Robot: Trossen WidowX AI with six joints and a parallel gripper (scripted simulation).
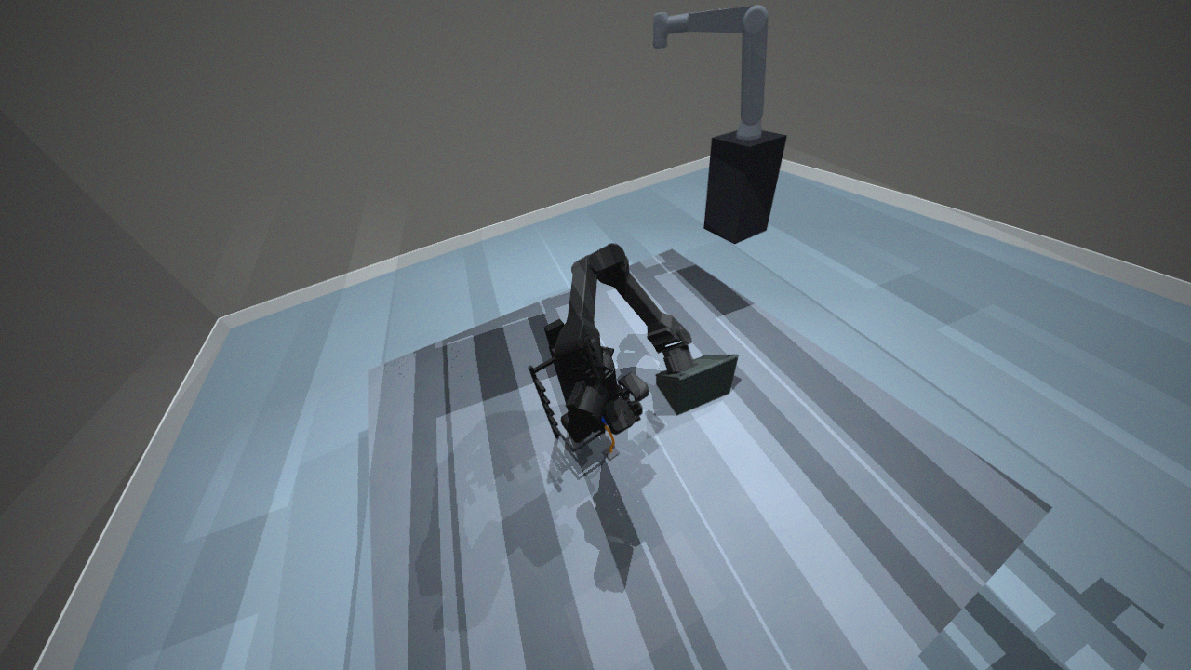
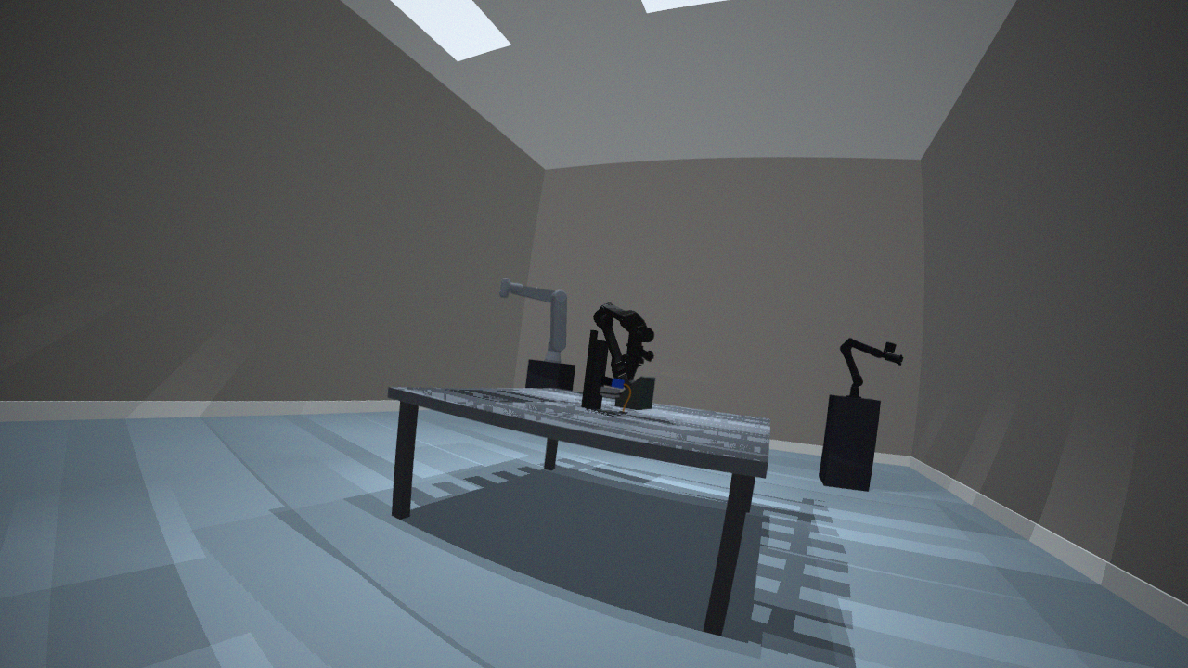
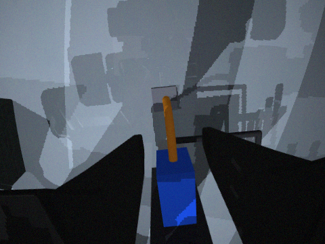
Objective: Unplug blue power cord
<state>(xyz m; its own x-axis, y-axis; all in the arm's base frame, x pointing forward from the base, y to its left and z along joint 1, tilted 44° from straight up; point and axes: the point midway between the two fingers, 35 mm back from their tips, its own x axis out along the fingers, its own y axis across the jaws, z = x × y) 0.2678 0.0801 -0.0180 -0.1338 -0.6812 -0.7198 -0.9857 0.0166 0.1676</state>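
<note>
Now: the blue plug 70 mm to the right of my gripper tip, 10 mm below it and 10 mm ahead of it.
</note>
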